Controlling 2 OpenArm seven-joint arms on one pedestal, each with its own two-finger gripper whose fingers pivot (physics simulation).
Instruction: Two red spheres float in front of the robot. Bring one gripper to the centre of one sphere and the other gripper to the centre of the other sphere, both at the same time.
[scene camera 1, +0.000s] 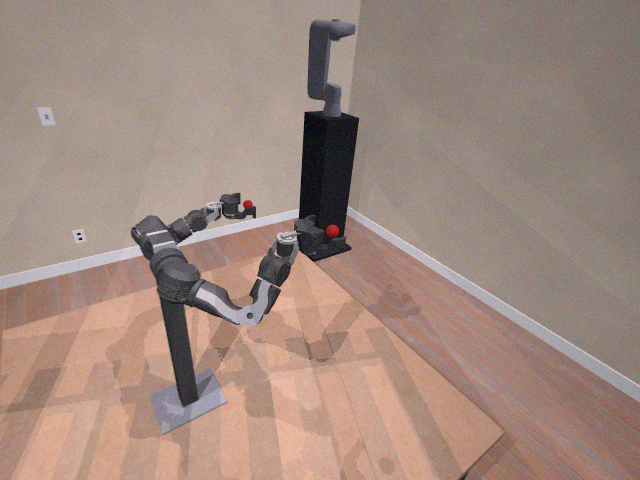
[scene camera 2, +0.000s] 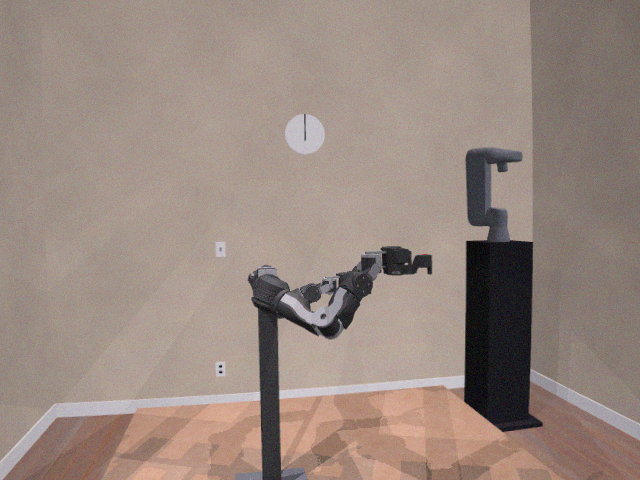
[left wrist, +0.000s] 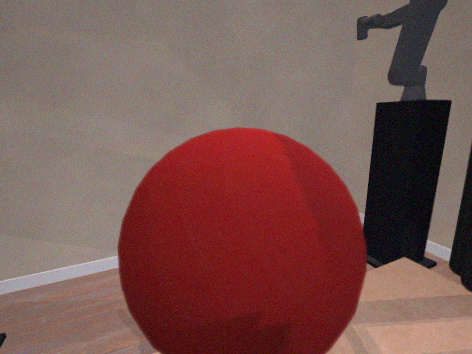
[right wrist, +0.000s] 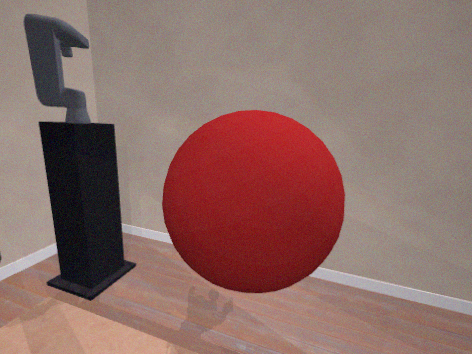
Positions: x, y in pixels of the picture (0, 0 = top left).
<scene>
My right gripper (scene camera 1: 329, 232) is 1.08 m from the lens. A pedestal (scene camera 1: 174, 316): 1.28 m from the lens.
</scene>
